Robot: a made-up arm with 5 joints.
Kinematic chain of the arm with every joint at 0, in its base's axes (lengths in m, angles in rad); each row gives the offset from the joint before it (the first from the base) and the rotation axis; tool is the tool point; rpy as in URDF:
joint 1: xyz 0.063 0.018 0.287 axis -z
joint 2: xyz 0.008 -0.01 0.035 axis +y
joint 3: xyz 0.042 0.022 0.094 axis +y
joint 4: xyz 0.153 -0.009 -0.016 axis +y
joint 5: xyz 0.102 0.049 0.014 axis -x
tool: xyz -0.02 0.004 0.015 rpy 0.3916 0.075 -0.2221
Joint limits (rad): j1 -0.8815..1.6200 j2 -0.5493..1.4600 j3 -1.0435..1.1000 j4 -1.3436..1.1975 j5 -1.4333..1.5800
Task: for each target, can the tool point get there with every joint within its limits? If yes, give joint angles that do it. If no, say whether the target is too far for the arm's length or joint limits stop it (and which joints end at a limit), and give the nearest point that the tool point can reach.
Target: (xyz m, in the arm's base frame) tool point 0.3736 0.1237 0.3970
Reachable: yes | joints -0.1595 0.5852 -0.5450 -0.2015 -0.0654
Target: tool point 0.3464 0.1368 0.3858
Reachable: yes | joints -0.2539 0.6769 -0.4701 -0.7197 -0.8137
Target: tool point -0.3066 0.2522 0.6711
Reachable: no: too far | nearest point -0.0209 0.0712 0.6003 | short by 0.346 m
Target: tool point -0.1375 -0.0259 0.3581
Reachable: no: joint limits stop it (at a limit: joint 2, joint 3, joint 4, joint 5) | nearest point -0.0572 -0.0083 0.2593 | short by 0.129 m
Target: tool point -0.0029 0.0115 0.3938
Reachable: no: joint limits stop it (at a limit: joint 2, joint 3, joint 4, joint 5) | nearest point -0.0594 0.0059 0.2593 | short by 0.146 m
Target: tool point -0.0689 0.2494 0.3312
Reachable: no: joint limits stop it (at a limit: joint 2, joint 3, joint 4) | nearest point 0.0006 0.1274 0.2549 | short by 0.160 m
